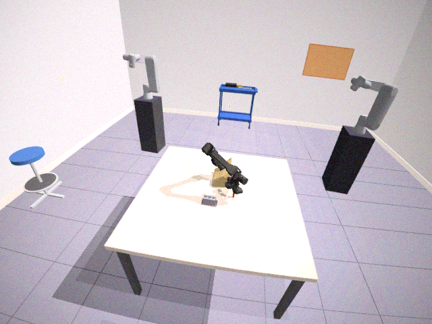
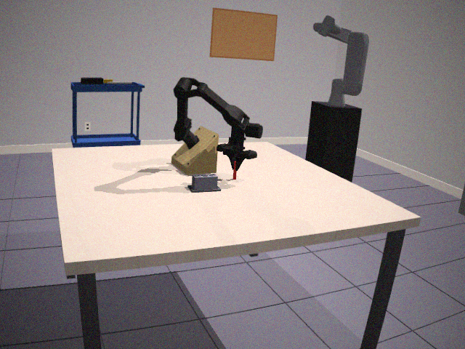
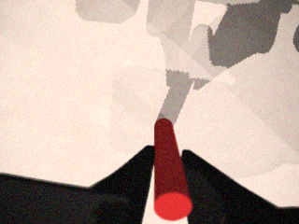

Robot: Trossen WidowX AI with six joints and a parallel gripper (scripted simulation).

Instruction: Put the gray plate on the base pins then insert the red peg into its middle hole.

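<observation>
My gripper tip is now right at the red peg. From my gripper tip the other things lie so: dark base: 120 mm ahead, 170 mm to the right, 30 mm below; then gray plate: 120 mm ahead, 170 mm to the right.
</observation>
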